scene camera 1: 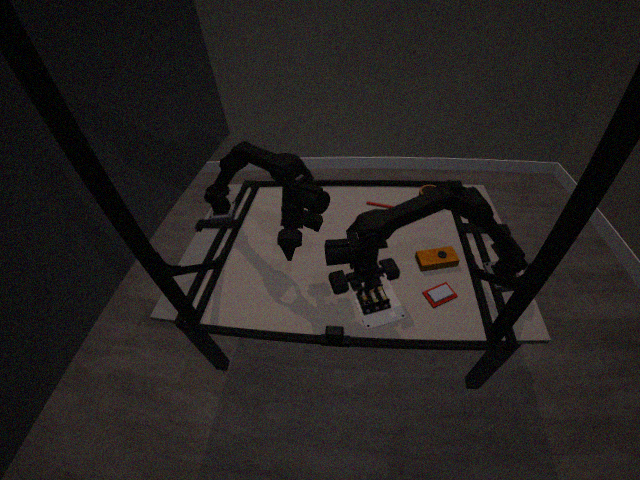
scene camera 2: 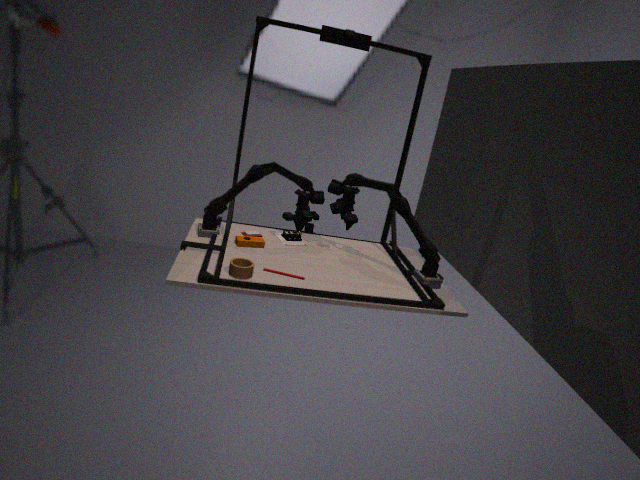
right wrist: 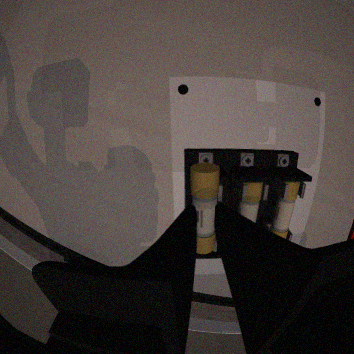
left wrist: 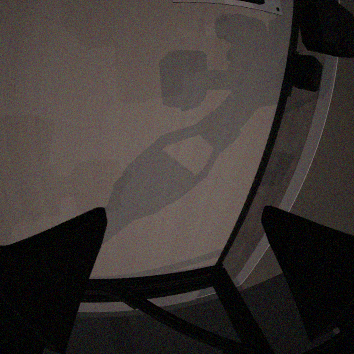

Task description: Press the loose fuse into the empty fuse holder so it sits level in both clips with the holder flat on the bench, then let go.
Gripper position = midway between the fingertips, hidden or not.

The left gripper [scene camera 1: 290, 252] is open and holds nothing. An orange box [scene camera 1: 445, 257] sits on the table.
